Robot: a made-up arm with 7 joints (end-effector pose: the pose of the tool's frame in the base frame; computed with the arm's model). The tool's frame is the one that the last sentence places.
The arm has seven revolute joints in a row. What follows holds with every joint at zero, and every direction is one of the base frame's. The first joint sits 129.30 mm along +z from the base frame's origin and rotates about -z. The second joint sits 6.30 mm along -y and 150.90 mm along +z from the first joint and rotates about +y. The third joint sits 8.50 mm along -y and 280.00 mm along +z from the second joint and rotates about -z. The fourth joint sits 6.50 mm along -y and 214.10 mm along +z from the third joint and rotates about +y. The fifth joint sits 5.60 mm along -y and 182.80 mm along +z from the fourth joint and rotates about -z. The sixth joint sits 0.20 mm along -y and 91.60 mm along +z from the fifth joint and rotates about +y. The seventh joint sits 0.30 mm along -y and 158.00 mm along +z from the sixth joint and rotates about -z. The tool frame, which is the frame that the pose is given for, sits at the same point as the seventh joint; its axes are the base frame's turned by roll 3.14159, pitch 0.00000 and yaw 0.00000 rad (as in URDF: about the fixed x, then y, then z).
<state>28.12 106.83 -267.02 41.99 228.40 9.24 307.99</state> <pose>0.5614 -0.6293 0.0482 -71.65 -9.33 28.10</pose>
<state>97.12 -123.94 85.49 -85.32 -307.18 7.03 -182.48</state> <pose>0.4587 0.3601 -0.0726 0.51 -76.74 -9.61</pose>
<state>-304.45 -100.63 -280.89 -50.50 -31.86 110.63 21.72</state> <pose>-0.3412 0.6471 0.1922 -74.91 105.08 -42.57</pose>
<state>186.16 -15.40 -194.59 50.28 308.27 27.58 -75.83</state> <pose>0.5187 0.0909 0.8916 -23.42 -102.22 61.04</pose>
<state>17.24 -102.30 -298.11 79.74 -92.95 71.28 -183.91</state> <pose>-0.6454 -0.0417 0.4262 -96.19 144.53 -31.57</pose>
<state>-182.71 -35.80 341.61 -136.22 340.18 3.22 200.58</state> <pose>0.3363 0.1362 0.2650 15.52 16.09 -161.31</pose>
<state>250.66 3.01 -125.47 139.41 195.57 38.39 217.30</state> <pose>-0.1691 -0.2611 0.5437 -15.63 90.54 89.53</pose>
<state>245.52 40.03 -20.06 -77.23 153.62 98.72 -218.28</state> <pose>0.1319 0.1576 0.7447 7.62 -42.84 -66.36</pose>
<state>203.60 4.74 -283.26 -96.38 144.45 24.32 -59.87</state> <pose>-0.0493 -0.3853 0.6853 -65.50 -12.29 -6.49</pose>
